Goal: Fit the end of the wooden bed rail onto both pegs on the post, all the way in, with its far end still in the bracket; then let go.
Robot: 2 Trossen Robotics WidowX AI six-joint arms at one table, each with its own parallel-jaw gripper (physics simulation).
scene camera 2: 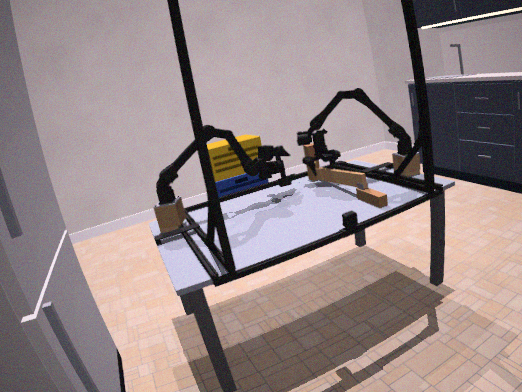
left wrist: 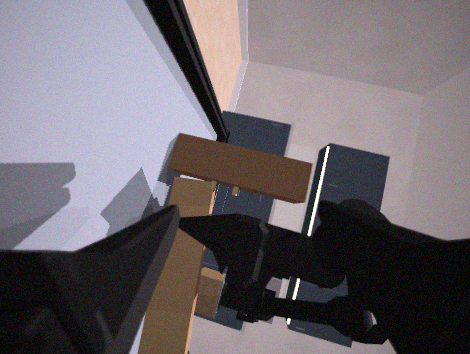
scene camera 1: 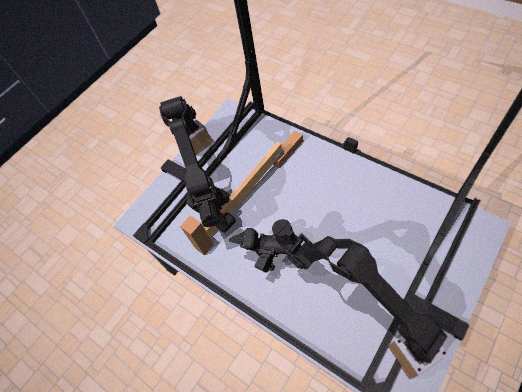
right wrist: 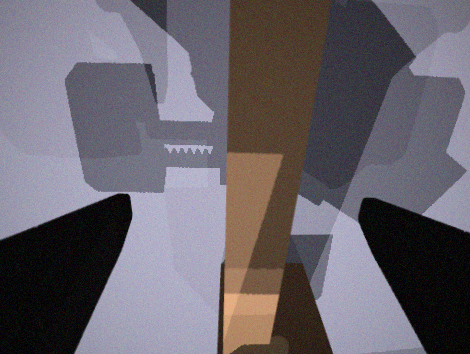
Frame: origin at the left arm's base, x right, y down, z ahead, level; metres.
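Where they show: left gripper, fingertip midpoint: (scene camera 2: 292, 164) (left wrist: 249, 209) (scene camera 1: 234, 242); right gripper, fingertip midpoint: (scene camera 2: 324, 174) (left wrist: 189, 220) (right wrist: 247, 207); left arm's base, origin of the base link: (scene camera 2: 167, 201) (scene camera 1: 421, 347); right arm's base, origin of the base link: (scene camera 2: 405, 152) (left wrist: 221, 294) (scene camera 1: 188, 128).
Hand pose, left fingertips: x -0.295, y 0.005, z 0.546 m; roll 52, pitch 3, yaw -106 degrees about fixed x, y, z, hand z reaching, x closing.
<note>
Things, the pixels of their top centre, and the offset from my left fingertips. "pt": a spot on its surface instead.
- bracket, surface spot: (scene camera 2: 372, 196) (scene camera 1: 296, 142) pt dx +0.412, dy +0.079, dz +0.291 m
- upright post, surface spot: (left wrist: 240, 167) pt dx -0.086, dy +0.022, dz +0.080 m
- exposed upper peg, surface spot: (left wrist: 235, 190) pt dx -0.068, dy +0.023, dz +0.111 m
- lower peg, surface spot: (left wrist: 214, 185) pt dx -0.067, dy +0.053, dz +0.112 m
- small black block, surface spot: (scene camera 2: 349, 219) (scene camera 1: 355, 142) pt dx +0.600, dy +0.077, dz +0.165 m
The wooden bed rail (scene camera 1: 255, 175) (scene camera 2: 345, 176) (left wrist: 167, 300) (right wrist: 265, 125) slopes from the bracket (scene camera 1: 295, 145) (scene camera 2: 372, 196) toward the upright post (scene camera 1: 196, 235) (scene camera 2: 309, 151) (left wrist: 240, 167). Its far end is at the bracket; exact seating is unclear. In the left wrist view, its near end lies close to the post's foot, below an exposed upper peg (left wrist: 235, 190); the lower peg (left wrist: 214, 185) shows at the rail's upper edge. My right gripper (scene camera 1: 226, 210) (scene camera 2: 321, 164) (right wrist: 247, 207) is open above the rail, fingers on either side. My left gripper (scene camera 1: 234, 239) (scene camera 2: 286, 166) is open, empty, beside the post.
A black frame (scene camera 1: 260, 320) (scene camera 2: 300, 250) runs round the table, with tall uprights. A small black block (scene camera 1: 351, 144) (scene camera 2: 349, 219) sits on one edge. The two grippers are close together near the post. A yellow and blue box (scene camera 2: 234, 160) stands behind the table.
</note>
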